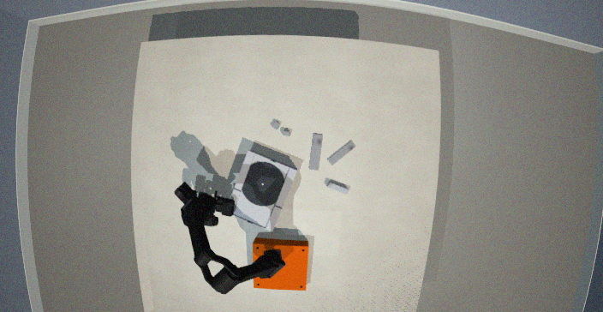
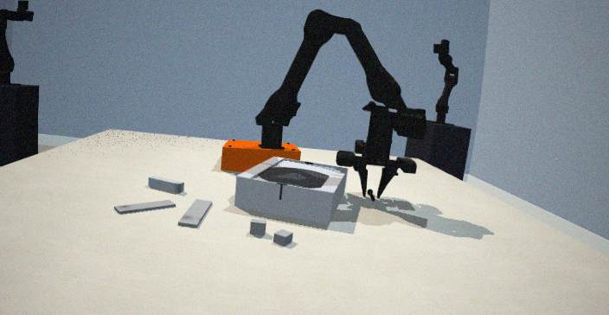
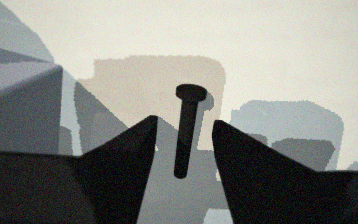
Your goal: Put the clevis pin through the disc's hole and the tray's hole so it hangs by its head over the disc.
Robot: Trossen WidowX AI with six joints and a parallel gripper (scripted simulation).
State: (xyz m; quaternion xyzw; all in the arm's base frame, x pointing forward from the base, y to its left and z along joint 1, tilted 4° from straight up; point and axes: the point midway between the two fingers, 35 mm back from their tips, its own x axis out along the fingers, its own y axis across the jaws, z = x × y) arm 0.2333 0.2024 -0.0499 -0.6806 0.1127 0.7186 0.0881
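Now: gripper tip 10 mm below the clevis pin. Round my gripper tip: dark aluminium disc: 200 mm to the right, 60 mm above, 50 mm ahead; then grey block: 470 mm to the right, 10 mm above; then steel tray: 190 mm to the right, 40 mm above, 20 mm ahead.
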